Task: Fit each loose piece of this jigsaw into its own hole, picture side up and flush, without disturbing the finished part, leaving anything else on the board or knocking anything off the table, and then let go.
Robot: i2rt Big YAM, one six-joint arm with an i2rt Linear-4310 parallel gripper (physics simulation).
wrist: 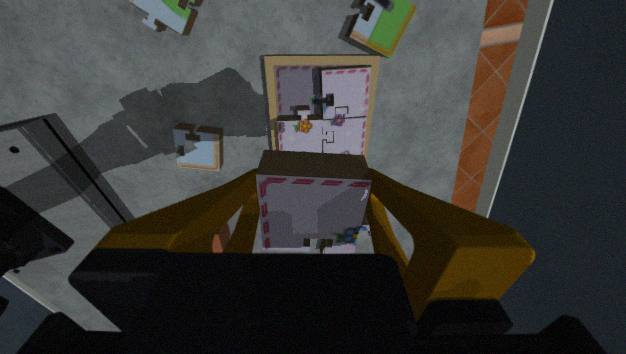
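Observation:
My gripper (313,178) is shut on a lilac jigsaw piece (310,205) with a red dashed edge along its far and left sides and a blue flower near its lower right. The piece is held picture side up above the table, nearer the camera than the board. The framed board (322,60) lies beyond it. Its far-left corner is an open hole (296,87). A lilac piece (347,92) fills the far-right corner, and pieces with an orange flower (300,137) and a purple flower (350,132) lie in front. The board's near part is hidden by the held piece.
A light-blue piece (201,150) lies left of the board. A green and light-blue piece (387,27) lies close to the board's far-right corner, another (170,15) at the far left. A grey metal structure (65,175) stands at left. A tiled strip (482,120) runs along the table's right edge.

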